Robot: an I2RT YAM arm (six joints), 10 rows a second.
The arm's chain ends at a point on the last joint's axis. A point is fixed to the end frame.
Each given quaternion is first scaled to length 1.
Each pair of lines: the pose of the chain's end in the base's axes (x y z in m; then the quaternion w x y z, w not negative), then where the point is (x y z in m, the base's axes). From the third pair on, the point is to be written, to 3 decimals.
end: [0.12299 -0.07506 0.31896 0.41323 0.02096 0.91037 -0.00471]
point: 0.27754 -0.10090 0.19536
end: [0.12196 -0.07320 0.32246 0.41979 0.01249 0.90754 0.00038]
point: 0.27875 -0.09575 0.20106
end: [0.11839 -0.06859 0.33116 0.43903 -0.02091 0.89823 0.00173]
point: 0.281 -0.084 0.217
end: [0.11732 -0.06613 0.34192 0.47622 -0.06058 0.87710 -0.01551]
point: 0.290 -0.079 0.243
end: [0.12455 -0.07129 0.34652 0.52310 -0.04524 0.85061 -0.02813]
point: 0.307 -0.091 0.267
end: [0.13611 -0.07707 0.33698 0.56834 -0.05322 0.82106 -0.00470]
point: 0.326 -0.086 0.277
